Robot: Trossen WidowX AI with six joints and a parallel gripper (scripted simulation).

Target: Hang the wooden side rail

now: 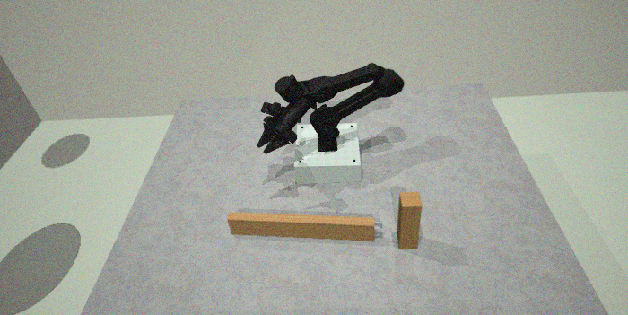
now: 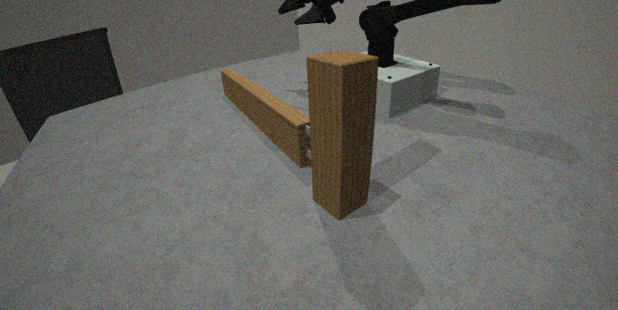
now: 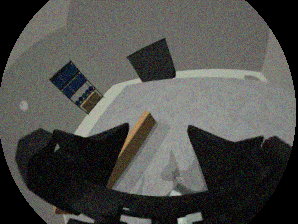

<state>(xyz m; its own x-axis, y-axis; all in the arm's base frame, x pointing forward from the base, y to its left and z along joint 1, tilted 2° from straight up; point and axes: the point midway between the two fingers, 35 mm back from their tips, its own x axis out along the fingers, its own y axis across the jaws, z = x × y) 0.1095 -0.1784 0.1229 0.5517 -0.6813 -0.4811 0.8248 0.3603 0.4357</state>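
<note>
Right now my gripper tip is 22 cm short of the headboard post, 41 cm to the right of it and 11 cm above it.
</note>
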